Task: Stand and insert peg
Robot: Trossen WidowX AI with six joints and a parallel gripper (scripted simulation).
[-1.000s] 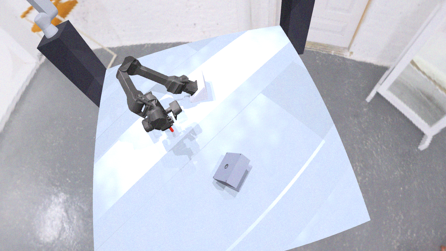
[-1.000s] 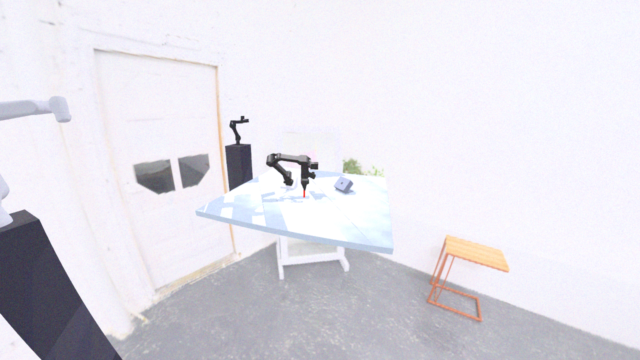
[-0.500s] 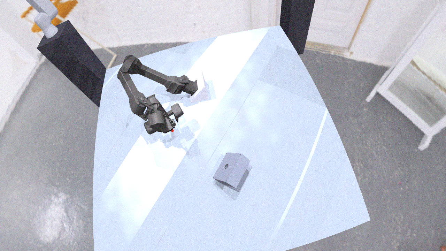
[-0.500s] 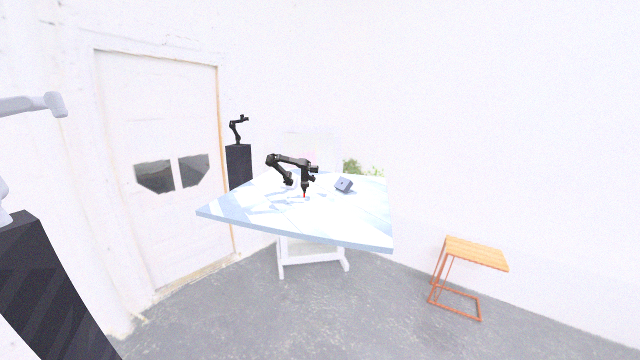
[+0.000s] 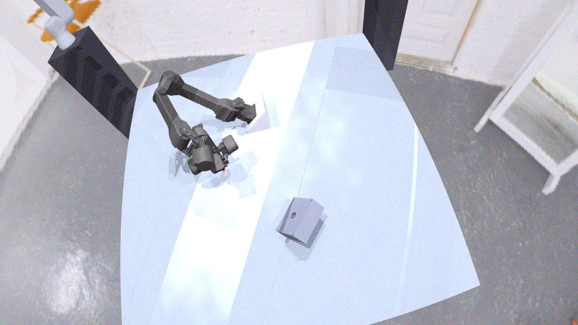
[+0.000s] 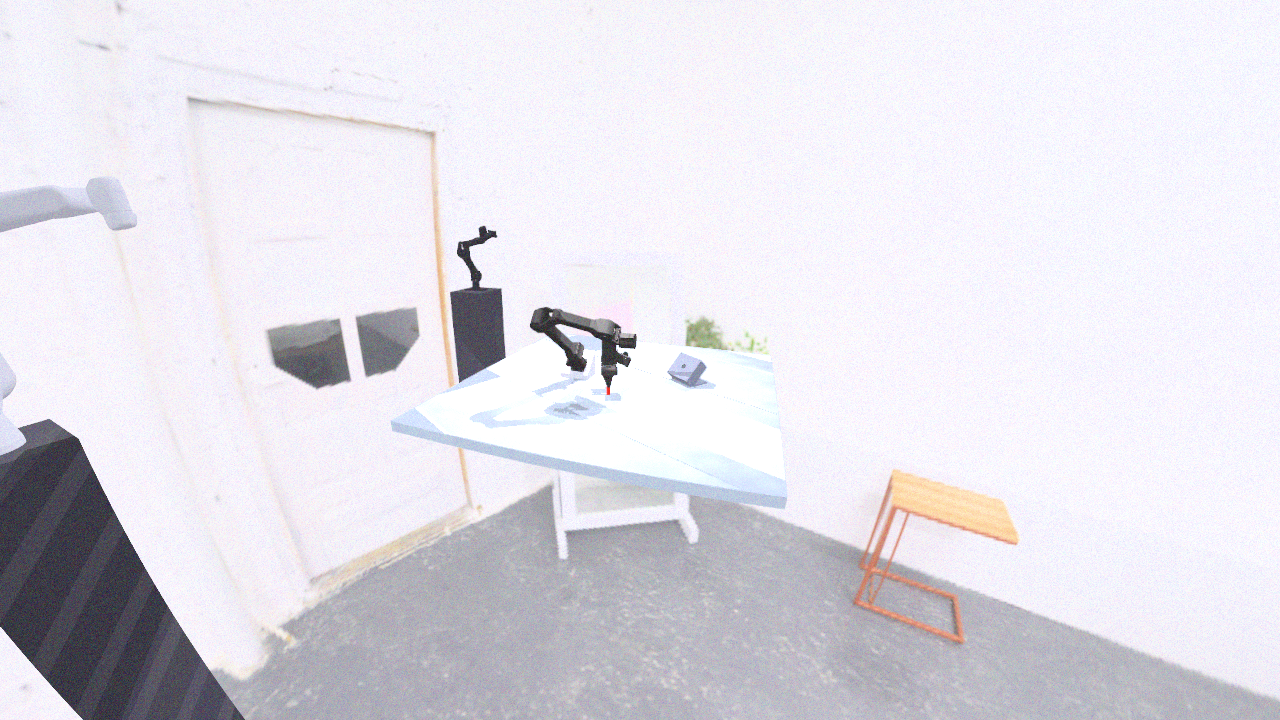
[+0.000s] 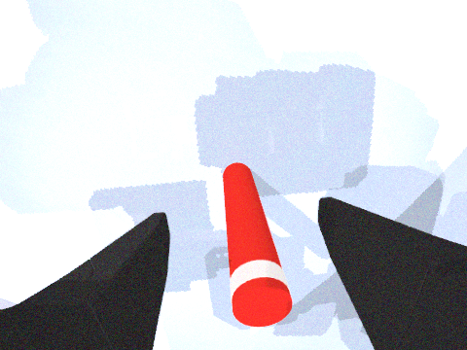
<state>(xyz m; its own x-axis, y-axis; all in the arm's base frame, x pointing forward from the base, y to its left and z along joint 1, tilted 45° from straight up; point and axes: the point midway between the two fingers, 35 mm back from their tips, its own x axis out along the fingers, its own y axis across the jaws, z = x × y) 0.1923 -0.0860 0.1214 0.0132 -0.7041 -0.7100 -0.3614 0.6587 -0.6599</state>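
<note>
The red peg is 2 cm above my gripper tip. From my gripper tip the other things lie so: grey sloped panel 27 cm ahead, 25 cm to the left, 1 cm above.
</note>
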